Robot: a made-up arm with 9 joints. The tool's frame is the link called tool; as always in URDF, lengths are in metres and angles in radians.
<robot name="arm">
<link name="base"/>
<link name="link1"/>
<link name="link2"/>
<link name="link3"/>
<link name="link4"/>
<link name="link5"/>
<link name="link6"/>
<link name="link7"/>
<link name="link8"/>
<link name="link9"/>
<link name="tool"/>
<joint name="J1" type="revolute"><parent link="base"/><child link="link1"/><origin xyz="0.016 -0.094 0.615" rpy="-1.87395 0.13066 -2.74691"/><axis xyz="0 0 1"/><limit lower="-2.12" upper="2.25"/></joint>
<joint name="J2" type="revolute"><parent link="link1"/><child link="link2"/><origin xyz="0.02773 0.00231 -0.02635" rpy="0.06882 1.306 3.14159"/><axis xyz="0 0 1"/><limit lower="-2" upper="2.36"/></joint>
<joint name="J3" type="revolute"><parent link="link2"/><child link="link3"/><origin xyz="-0.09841 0.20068 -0.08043" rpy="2.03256 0.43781 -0.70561"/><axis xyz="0 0 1"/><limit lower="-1.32" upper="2.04"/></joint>
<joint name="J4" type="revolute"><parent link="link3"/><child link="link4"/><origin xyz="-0.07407 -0.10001 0.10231" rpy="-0.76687 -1.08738 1.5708"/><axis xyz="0 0 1"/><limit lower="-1.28" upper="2.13"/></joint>
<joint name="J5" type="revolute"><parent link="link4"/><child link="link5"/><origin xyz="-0.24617 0.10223 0.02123" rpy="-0.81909 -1.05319 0.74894"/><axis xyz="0 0 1"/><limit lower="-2.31" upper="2.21"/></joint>
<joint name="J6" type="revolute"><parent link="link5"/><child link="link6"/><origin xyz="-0.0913 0.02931 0.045" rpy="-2.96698 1.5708 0"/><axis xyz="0 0 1"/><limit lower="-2.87" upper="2.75"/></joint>
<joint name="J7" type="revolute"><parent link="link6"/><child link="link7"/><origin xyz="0.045 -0.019 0.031" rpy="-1.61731 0.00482 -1.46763"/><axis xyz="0 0 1"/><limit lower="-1.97" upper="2.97"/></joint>
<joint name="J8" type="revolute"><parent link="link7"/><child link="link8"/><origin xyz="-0.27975 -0.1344 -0.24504" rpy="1.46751 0 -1.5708"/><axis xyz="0 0 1"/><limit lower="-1.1" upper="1.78"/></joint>
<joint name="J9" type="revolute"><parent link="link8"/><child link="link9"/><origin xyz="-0.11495 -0.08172 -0.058" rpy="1.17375 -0.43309 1.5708"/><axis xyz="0 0 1"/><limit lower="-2.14" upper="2.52"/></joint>
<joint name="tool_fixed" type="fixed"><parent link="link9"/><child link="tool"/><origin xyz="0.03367 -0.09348 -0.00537" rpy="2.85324 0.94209 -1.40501"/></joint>
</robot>
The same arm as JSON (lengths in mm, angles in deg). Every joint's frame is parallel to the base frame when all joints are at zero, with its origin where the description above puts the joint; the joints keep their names.
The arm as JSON. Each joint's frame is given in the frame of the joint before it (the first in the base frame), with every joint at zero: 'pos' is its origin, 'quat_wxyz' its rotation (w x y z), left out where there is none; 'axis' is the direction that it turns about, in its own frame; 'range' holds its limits. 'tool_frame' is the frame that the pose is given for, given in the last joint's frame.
{
  "length_unit": "mm",
  "angle_unit": "deg",
  "joints": [
    {
      "joint": "J1",
      "pos": [
        16.0,
        -94.0,
        615.0
      ],
      "axis": [
        0.402885,
        -0.866068,
        -0.295989
      ],
      "range": [
        -121.47,
        128.92
      ]
    },
    {
      "joint": "J2",
      "pos": [
        -36.0,
        13.0,
        2.0
      ],
      "axis": [
        0.986447,
        0.163208,
        -0.016901
      ],
      "range": [
        -114.59,
        135.22
      ]
    },
    {
      "joint": "J3",
      "pos": [
        -51.0,
        -168.0,
        160.0
      ],
      "axis": [
        -0.327891,
        -0.568684,
        -0.754378
      ],
      "range": [
        -75.63,
        116.88
      ]
    },
    {
      "joint": "J4",
      "pos": [
        -68.0,
        -146.0,
        4.0
      ],
      "axis": [
        -0.204997,
        -0.918587,
        0.337895
      ],
      "range": [
        -73.34,
        122.04
      ]
    },
    {
      "joint": "J5",
      "pos": [
        80.0,
        51.0,
        250.0
      ],
      "axis": [
        0.0,
        0.0,
        1.0
      ],
      "range": [
        -132.35,
        126.62
      ]
    },
    {
      "joint": "J6",
      "pos": [
        13.0,
        95.0,
        45.0
      ],
      "axis": [
        0.0,
        1.0,
        0.0
      ],
      "range": [
        -164.44,
        157.56
      ]
    },
    {
      "joint": "J7",
      "pos": [
        19.0,
        31.0,
        -45.0
      ],
      "axis": [
        -0.103098,
        -0.046499,
        -0.993584
      ],
      "range": [
        -112.87,
        170.17
      ]
    },
    {
      "joint": "J8",
      "pos": [
        -253.0,
        147.0,
        266.0
      ],
      "axis": [
        -1.0,
        0.0,
        0.0
      ],
      "range": [
        -63.03,
        101.99
      ]
    },
    {
      "joint": "J9",
      "pos": [
        58.0,
        -111.0,
        87.0
      ],
      "axis": [
        -0.350994,
        0.928785,
        0.118998
      ],
      "range": [
        -122.61,
        144.39
      ]
    }
  ],
  "tool_frame": {
    "pos": [
      66.0,
      28.0,
      -69.0
    ],
    "quat_wxyz": [
      0.815171,
      0.447026,
      0.057474,
      -0.363814
    ]
  }
}

